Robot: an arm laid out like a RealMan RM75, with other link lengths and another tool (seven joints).
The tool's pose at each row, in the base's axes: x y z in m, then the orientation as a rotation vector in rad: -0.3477 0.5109 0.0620 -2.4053 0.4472 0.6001; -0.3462 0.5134 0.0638 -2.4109 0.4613 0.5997; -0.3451 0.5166 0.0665 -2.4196 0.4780 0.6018; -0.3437 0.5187 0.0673 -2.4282 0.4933 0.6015; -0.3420 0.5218 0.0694 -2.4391 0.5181 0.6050; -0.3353 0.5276 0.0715 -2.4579 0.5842 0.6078; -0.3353 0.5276 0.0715 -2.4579 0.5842 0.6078; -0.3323 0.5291 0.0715 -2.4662 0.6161 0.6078; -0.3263 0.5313 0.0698 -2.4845 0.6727 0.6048; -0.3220 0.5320 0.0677 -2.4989 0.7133 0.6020
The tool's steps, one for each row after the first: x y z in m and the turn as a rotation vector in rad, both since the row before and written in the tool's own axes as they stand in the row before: -0.0001 -0.0034 -0.0002 -0.0045 0.0056 0.0103; -0.0010 -0.0042 -0.0003 -0.0082 0.0055 0.0129; 0.0003 -0.0026 0.0003 -0.0075 0.0067 0.0113; -0.0003 -0.0041 -0.0001 -0.0107 0.0073 0.0191; 0.0031 -0.0086 -0.0001 -0.0177 0.0204 0.0486; 0.0000 0.0000 0.0000 0.0000 0.0000 0.0000; 0.0020 -0.0027 0.0000 -0.0079 0.0104 0.0230; 0.0050 -0.0042 0.0008 -0.0169 0.0216 0.0399; 0.0042 -0.0022 0.0008 -0.0136 0.0164 0.0283
